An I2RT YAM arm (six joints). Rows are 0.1 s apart.
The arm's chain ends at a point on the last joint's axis. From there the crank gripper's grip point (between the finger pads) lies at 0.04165 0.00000 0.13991 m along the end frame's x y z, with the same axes.
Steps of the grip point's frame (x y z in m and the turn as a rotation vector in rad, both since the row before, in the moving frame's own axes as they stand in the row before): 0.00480 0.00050 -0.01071 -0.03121 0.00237 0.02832; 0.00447 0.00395 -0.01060 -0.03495 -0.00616 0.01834; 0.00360 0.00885 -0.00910 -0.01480 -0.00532 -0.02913; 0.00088 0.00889 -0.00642 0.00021 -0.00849 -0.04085; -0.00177 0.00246 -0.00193 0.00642 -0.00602 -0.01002; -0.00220 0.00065 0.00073 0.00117 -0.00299 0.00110; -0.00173 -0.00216 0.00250 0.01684 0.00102 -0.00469; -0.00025 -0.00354 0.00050 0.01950 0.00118 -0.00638
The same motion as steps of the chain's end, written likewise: 0.00455 -0.00505 -0.01052 -0.03121 0.00237 0.02832; 0.00538 -0.00170 -0.01076 -0.03495 -0.00616 0.01834; 0.00433 0.00798 -0.00931 -0.01480 -0.00532 -0.02913; 0.00210 0.01060 -0.00677 0.00021 -0.00849 -0.04085; -0.00092 0.00377 -0.00217 0.00642 -0.00602 -0.01002; -0.00178 0.00077 0.00061 0.00117 -0.00299 0.00110; -0.00187 0.00039 0.00256 0.01684 0.00102 -0.00469; -0.00041 -0.00055 0.00058 0.01950 0.00118 -0.00638
